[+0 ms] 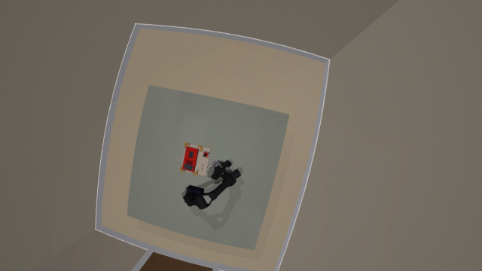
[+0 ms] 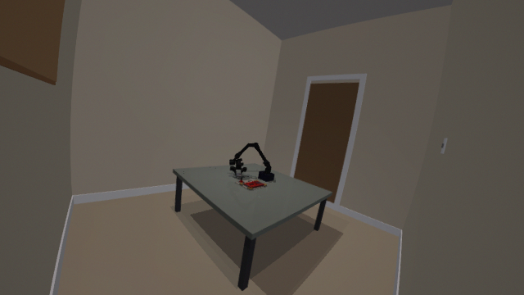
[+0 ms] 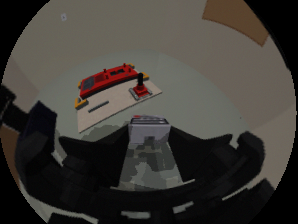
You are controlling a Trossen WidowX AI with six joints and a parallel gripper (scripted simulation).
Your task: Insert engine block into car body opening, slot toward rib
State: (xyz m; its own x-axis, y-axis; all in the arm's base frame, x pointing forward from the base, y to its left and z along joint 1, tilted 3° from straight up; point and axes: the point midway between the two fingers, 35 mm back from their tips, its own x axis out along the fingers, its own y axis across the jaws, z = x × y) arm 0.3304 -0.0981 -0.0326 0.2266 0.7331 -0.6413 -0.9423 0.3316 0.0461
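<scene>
Right now the grey engine block is 10 mm to the right of my gripper tip.
</scene>
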